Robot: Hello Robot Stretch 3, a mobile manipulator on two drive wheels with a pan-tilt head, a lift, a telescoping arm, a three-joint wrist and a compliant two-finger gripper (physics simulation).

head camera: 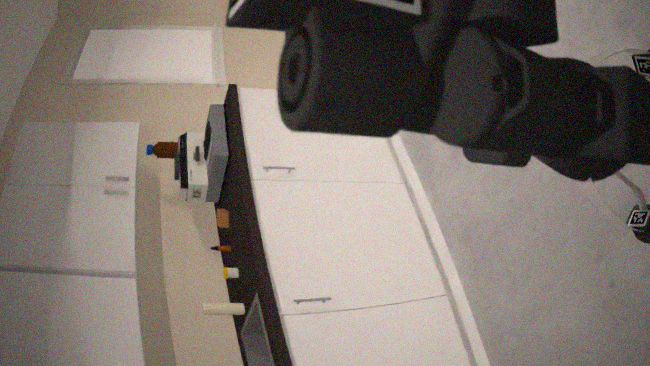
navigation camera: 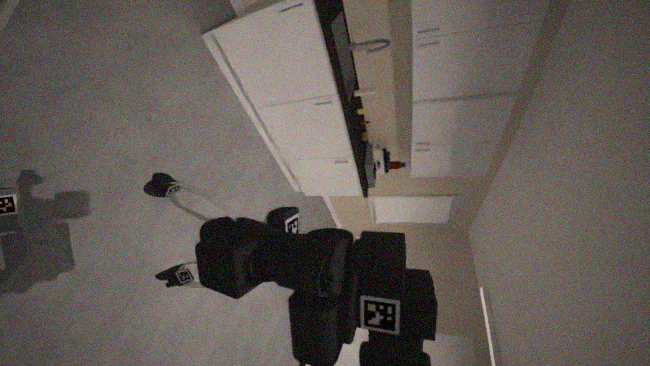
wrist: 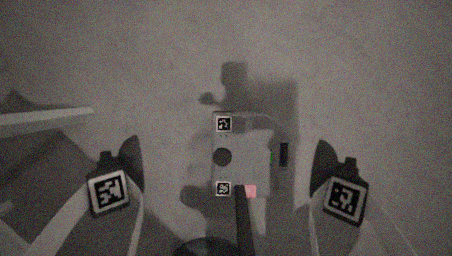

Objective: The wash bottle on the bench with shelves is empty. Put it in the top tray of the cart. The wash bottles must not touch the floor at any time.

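Where they show: gripper, fingertip midpoint: (navigation camera: 158,229) (wrist: 227,157); robot's base, origin of the base link: (wrist: 224,148).
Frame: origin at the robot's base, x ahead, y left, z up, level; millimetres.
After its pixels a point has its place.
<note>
My gripper (navigation camera: 166,230) @(x -22, y -196, z 914 mm) (wrist: 227,157) @(x -22, y -196, z 914 mm) is open, its two fingers wide apart over the floor with nothing between them. Part of it also shows at the right edge of the head view. The wash bottle, the bench with shelves and the cart cannot be made out in these views. A brown bottle with a blue cap (head camera: 166,149) @(x 39, y -2388, z 1206 mm) (navigation camera: 397,165) @(x 39, y -2388, z 1233 mm) stands on a white and grey instrument (head camera: 196,165) @(x 113, y -2272, z 1045 mm) (navigation camera: 381,159) @(x 110, y -2273, z 1071 mm) at the end of a dark counter top.
White base cabinets (head camera: 340,230) @(x 318, y -1671, z 542 mm) (navigation camera: 295,65) @(x 741, y -1245, z 628 mm) line the wall, with wall cabinets (head camera: 100,225) @(x 374, y -1999, z 1550 mm) (navigation camera: 460,55) @(x 776, y -1596, z 1687 mm) above. Small items and a pale cylinder (head camera: 223,308) @(x 659, y -1743, z 1001 mm) (navigation camera: 364,93) @(x 653, y -1748, z 997 mm) stand along the counter. A pale bar (wrist: 45,116) @(x 599, y -166, z 297 mm) and a dark shape lie left in the wrist view. My base (wrist: 245,160) @(x -88, y 13, z 160 mm) is below.
</note>
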